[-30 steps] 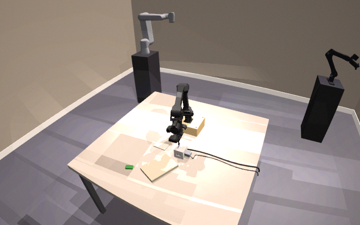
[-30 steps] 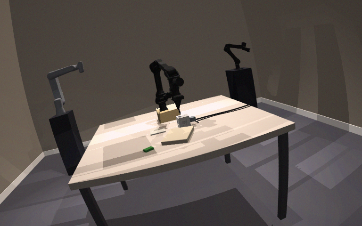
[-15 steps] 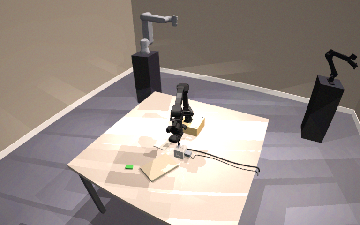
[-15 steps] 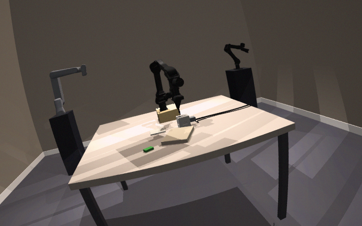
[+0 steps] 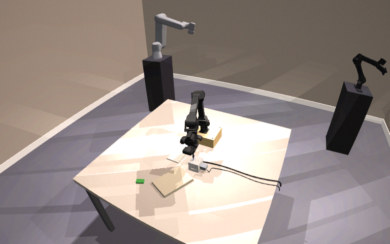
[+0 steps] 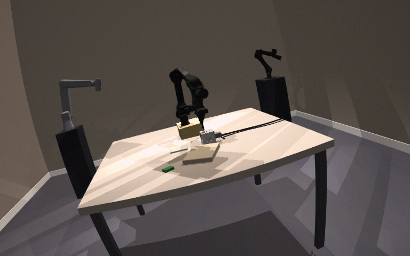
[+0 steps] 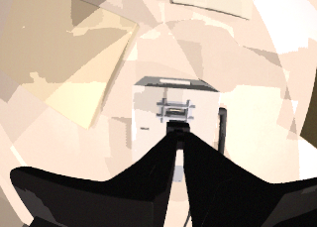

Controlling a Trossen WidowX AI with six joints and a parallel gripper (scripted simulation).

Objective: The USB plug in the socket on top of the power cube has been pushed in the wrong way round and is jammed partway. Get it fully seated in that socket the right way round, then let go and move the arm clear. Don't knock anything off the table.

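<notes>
My gripper tip is now 20 mm above the dark USB plug. From my gripper tip the other things lie so: thin white strip 170 mm to the right, 120 mm below, 40 mm behind; flat tan board 180 mm ahead, 110 mm below, 60 mm to the right; small green block 280 mm ahead, 260 mm to the right, 120 mm below.
</notes>
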